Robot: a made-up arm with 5 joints.
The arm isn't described. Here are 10 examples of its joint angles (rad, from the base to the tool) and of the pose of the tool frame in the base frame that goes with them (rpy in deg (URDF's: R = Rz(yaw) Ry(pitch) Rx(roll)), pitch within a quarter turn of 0, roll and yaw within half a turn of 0; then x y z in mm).
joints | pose
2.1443 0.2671 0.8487 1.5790 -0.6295 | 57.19 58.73 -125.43 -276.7 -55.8 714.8
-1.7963 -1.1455 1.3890 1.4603 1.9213 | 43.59 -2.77 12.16 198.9 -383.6 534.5
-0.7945 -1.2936 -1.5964 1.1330 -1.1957 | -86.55 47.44 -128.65 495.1 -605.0 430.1
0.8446 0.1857 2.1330 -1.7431 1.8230 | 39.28 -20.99 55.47 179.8 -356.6 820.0
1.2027 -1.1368 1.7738 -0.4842 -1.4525 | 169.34 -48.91 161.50 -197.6 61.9 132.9
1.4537 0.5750 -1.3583 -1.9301 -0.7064 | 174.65 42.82 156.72 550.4 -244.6 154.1
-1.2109 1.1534 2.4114 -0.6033 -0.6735 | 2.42 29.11 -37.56 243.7 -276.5 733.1
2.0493 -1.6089 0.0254 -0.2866 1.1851 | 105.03 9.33 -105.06 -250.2 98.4 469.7
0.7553 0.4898 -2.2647 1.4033 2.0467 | -33.08 46.76 -158.57 -16.7 -563.9 545.1
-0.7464 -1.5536 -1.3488 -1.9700 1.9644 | 88.52 9.61 -173.83 -85.1 27.9 465.1
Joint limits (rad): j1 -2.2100..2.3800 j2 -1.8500..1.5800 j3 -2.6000..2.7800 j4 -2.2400..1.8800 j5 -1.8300..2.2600
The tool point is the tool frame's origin. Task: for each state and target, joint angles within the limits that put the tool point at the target. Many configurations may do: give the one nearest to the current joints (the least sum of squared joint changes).
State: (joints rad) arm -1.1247 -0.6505 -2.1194 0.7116 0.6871
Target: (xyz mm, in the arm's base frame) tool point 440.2 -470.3 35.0
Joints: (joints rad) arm -1.5237 -0.4381 -1.8391 0.9830 0.3340
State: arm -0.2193 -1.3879 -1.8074 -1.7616 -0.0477
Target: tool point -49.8 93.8 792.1
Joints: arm 0.0126 -1.2714 -1.6090 -1.8232 -0.2006
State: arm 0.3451 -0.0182 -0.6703 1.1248 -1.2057
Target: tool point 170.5 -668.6 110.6
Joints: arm 0.3415 -0.0765 -0.6799 1.2513 -1.4177
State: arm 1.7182 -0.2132 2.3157 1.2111 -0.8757
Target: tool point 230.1 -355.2 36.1
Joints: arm 1.7174 -0.4934 2.7581 1.2862 -0.4582
